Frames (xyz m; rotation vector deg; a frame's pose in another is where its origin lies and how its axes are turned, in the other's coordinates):
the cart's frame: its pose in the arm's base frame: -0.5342 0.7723 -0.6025 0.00 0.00 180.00
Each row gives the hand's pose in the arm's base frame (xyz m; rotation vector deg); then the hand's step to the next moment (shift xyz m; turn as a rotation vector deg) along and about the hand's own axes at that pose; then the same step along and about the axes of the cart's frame.
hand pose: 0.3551 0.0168 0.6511 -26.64 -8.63 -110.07
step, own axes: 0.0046 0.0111 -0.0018 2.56 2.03 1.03
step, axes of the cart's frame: -0.0082 0.0089 -0.0011 -1.28 2.68 1.71
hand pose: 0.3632 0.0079 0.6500 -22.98 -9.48 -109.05
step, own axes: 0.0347 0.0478 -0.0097 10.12 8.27 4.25
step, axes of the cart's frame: -0.0316 0.0508 -0.0005 -5.34 10.62 6.90
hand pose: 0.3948 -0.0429 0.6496 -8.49 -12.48 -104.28
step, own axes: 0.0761 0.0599 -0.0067 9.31 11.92 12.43
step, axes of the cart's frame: -0.0384 0.0880 0.0141 -8.96 8.91 14.95
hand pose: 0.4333 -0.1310 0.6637 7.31 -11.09 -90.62
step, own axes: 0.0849 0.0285 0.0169 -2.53 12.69 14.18
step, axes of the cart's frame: -0.0227 0.0844 0.0257 -9.61 -2.98 16.35
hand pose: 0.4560 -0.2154 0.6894 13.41 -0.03 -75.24
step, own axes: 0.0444 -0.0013 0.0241 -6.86 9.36 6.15
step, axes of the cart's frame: -0.0070 0.0469 0.0175 -6.37 -7.71 8.51
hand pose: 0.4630 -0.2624 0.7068 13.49 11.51 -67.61
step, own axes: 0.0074 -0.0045 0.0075 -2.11 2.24 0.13
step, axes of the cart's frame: 0.0012 0.0103 0.0048 -1.31 -2.65 0.88
